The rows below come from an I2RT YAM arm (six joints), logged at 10 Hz.
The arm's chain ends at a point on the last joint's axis. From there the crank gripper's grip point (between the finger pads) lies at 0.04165 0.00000 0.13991 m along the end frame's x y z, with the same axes.
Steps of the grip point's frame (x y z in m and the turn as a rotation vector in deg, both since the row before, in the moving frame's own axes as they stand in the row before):
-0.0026, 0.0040, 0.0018, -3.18, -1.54, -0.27
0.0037, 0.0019, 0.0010, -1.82, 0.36, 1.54
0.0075, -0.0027, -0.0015, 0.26, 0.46, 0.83
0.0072, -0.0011, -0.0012, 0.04, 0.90, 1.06
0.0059, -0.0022, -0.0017, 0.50, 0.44, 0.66
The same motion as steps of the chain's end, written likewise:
0.0012, -0.0036, 0.0009, -3.18, -1.54, -0.27
0.0029, -0.0037, 0.0014, -1.82, 0.36, 1.54
0.0064, -0.0027, -0.0012, 0.26, 0.46, 0.83
0.0050, -0.0018, -0.0005, 0.04, 0.90, 1.06
0.0048, -0.0015, -0.0014, 0.50, 0.44, 0.66

